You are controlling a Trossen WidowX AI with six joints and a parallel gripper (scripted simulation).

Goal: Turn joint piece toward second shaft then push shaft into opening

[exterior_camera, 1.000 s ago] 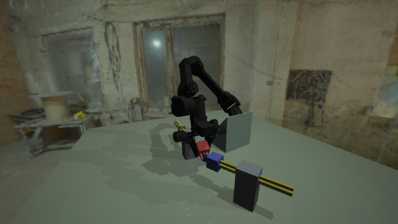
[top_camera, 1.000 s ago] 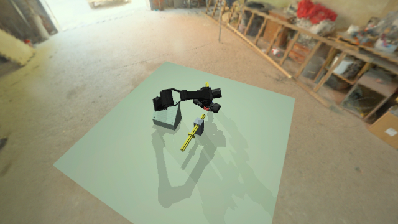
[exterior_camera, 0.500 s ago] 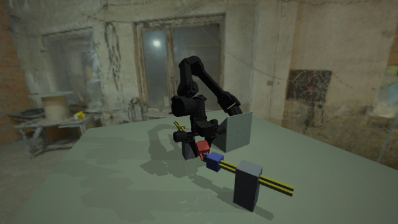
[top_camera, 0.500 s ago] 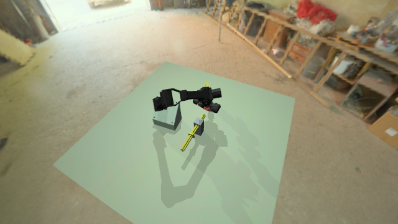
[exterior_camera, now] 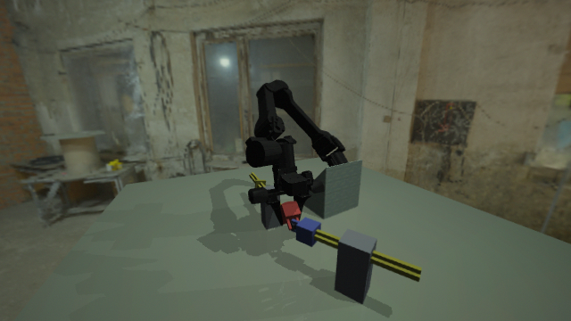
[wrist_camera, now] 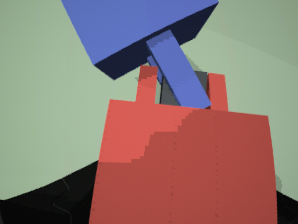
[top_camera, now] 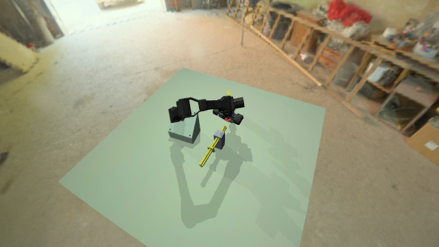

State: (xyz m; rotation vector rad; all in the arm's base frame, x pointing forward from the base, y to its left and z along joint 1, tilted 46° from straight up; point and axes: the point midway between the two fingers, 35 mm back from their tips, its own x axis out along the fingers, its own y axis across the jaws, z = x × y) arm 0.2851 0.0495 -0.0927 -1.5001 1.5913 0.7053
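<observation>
My gripper tip is now 3 cm below the red joint piece.
</observation>
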